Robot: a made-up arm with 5 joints. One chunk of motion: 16 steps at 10 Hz.
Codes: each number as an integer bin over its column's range. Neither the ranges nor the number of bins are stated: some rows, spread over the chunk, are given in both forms.
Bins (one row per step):
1: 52 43 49 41 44
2: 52 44 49 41 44
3: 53 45 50 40 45
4: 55 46 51 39 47
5: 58 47 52 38 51
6: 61 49 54 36 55
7: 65 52 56 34 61
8: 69 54 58 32 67
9: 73 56 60 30 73
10: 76 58 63 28 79
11: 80 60 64 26 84
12: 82 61 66 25 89
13: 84 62 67 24 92
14: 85 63 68 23 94
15: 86 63 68 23 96
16: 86 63 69 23 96
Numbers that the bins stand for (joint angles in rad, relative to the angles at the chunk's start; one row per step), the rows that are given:
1: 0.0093 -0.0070 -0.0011 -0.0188 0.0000
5: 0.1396 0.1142 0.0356 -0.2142 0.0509
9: 0.4654 0.3870 0.1333 -0.7355 0.2109
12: 0.6608 0.5385 0.2067 -1.0612 0.3273
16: 0.7477 0.5991 0.2433 -1.1915 0.3782
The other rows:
2: 0.0093 0.0233 -0.0011 -0.0188 0.0000
3: 0.0310 0.0536 0.0111 -0.0839 0.0073
4: 0.0744 0.0839 0.0233 -0.1491 0.0218
6: 0.2047 0.1748 0.0600 -0.3445 0.0800
7: 0.2916 0.2658 0.0844 -0.4748 0.1236
8: 0.3785 0.3264 0.1089 -0.6052 0.1673
10: 0.5305 0.4476 0.1700 -0.8658 0.2545
11: 0.6174 0.5082 0.1822 -0.9961 0.2909
13: 0.7042 0.5688 0.2189 -1.1264 0.3491
14: 0.7260 0.5991 0.2311 -1.1915 0.3636
15: 0.7477 0.5991 0.2311 -1.1915 0.3782

